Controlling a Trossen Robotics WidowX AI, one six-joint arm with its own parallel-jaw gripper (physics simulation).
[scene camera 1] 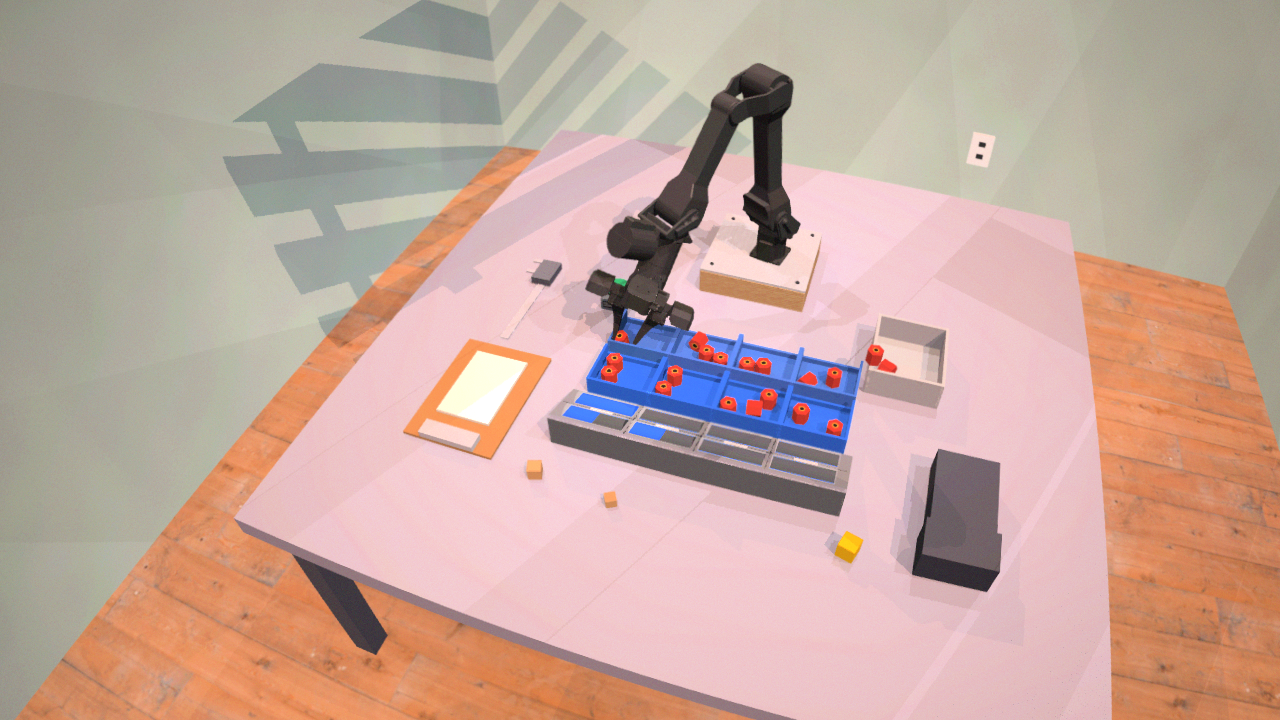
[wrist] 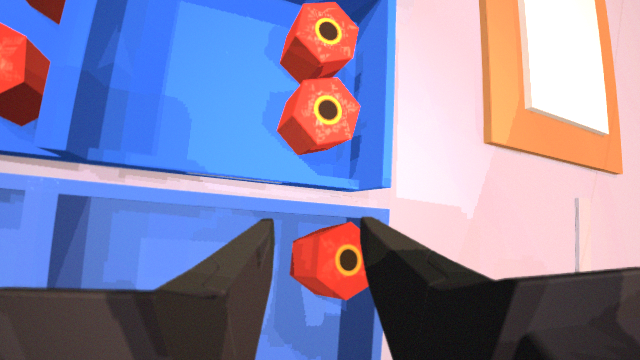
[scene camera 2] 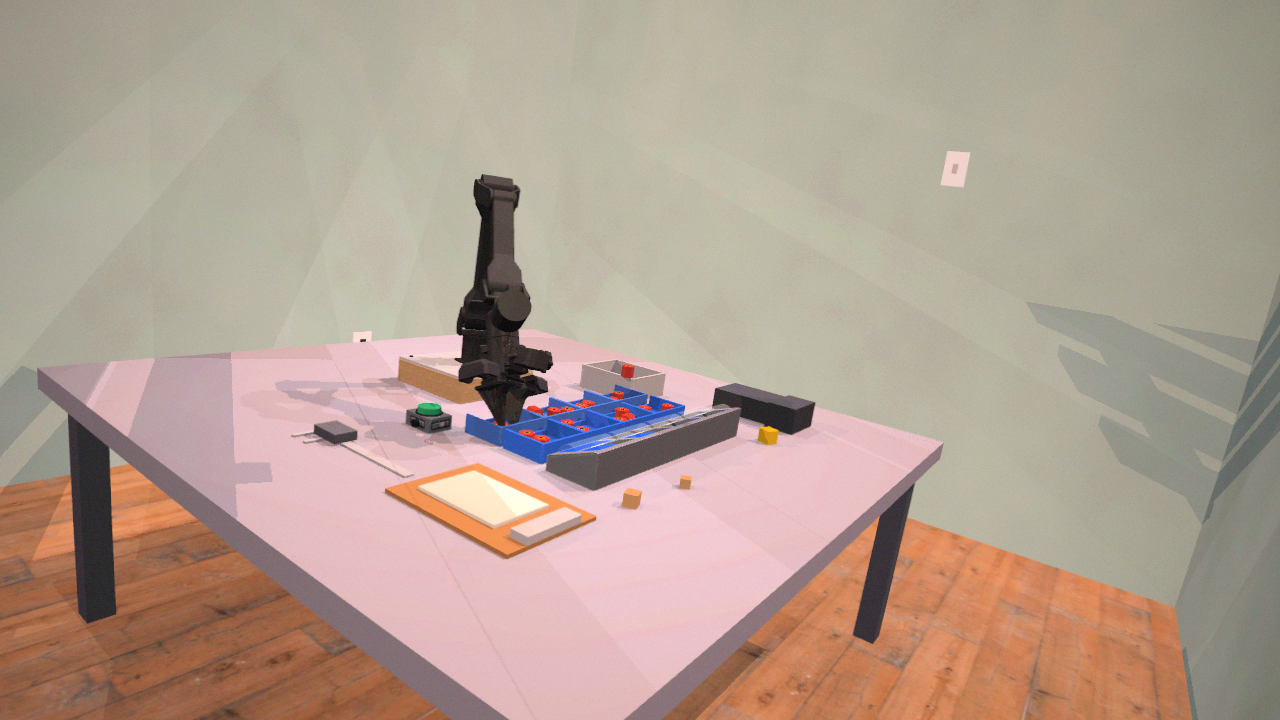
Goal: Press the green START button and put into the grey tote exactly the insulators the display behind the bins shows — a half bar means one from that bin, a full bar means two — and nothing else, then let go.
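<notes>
The open gripper [scene camera 1: 626, 336] [scene camera 2: 506, 420] [wrist: 318, 220] is low over the far-row bin at the button end. One red insulator [scene camera 1: 621, 336] [wrist: 327, 260] lies in that bin, seen between the spread fingers, close to one fingertip; nothing is held. Two insulators [wrist: 320, 117] lie in the neighbouring near-row bin. The grey tote [scene camera 1: 904, 386] [scene camera 2: 597, 377] holds two red insulators, one [scene camera 1: 875, 354] [scene camera 2: 627, 370] higher against the wall. The display [scene camera 1: 698, 462] [scene camera 2: 644, 452] shows a full bar and a half bar in its first column, and a lower half bar in its second. The green button [scene camera 1: 620, 282] [scene camera 2: 428, 409] is partly hidden in scene view 1.
More red insulators lie in the other blue bins. An orange clipboard [scene camera 1: 520, 407] [scene camera 2: 487, 536] [wrist: 492, 120], a charger [scene camera 1: 546, 272] [scene camera 2: 335, 432], small cubes [scene camera 1: 534, 469] [scene camera 2: 631, 498], a yellow cube [scene camera 1: 848, 547] [scene camera 2: 768, 435] and a black block [scene camera 1: 962, 510] [scene camera 2: 760, 405] surround the bins.
</notes>
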